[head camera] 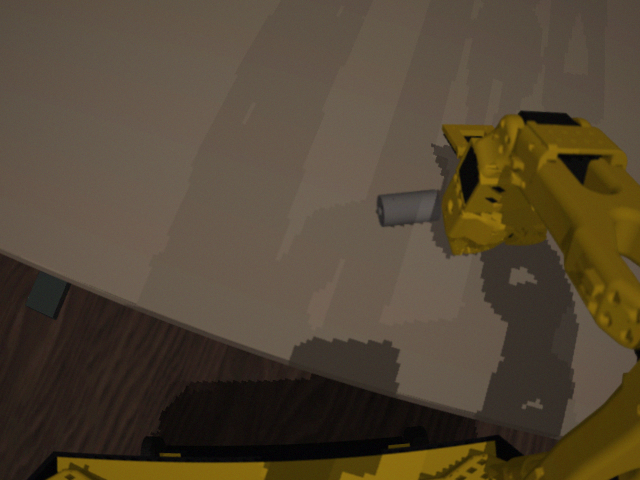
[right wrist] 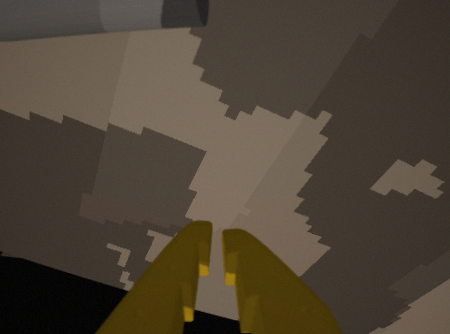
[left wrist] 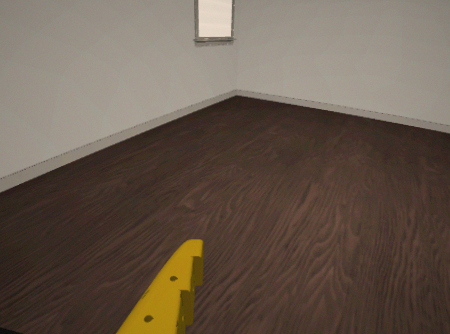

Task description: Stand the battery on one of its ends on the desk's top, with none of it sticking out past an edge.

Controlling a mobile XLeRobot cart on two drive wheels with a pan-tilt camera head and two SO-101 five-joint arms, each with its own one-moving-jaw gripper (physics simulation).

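Places are measured from the left arm's base along level axes (x ahead, y left, z up), in centimetres.
Pixels of known places: left hand, its tool point: (left wrist: 202,256); right hand, its tool point: (head camera: 459,249) (right wrist: 210,241).
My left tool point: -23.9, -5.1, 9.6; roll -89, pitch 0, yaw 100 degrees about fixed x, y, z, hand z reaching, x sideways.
Behind a point stands the place of what it marks, as x, y, z.
The grey battery (head camera: 410,208) {25.6, -27.2, -3.0} (right wrist: 100,17) {25.4, -27.9, -3.2} lies on its side on the desk's top (head camera: 129,170) {31.7, -3.4, -5.5} (right wrist: 150,75) {23.3, -28.1, -5.5}, away from the front edge. In the head view its right end is close to the wrist of my right arm; in the right wrist view part of it shows at the upper left, beyond the jaws and apart from them. My right gripper (right wrist: 217,229) {21.2, -30.3, -1.3} is shut and empty, its tips near each other over the desk; the arm hides the tips in the head view. My left gripper (left wrist: 194,247) is fully open and empty, one notched jaw showing, pointing over the floor.
The desk's front edge (head camera: 206,335) {17.0, -10.5, -7.1} runs slantwise from left down to the right. The cart's yellow and black front (head camera: 217,467) lies below it. A dark grey block (head camera: 48,294) shows under the edge at left. The floor (left wrist: 275,200) {-149.6, 10.9, -77.5} and walls (left wrist: 100,65) {-210.8, -130.6, -10.5} show in the left wrist view.
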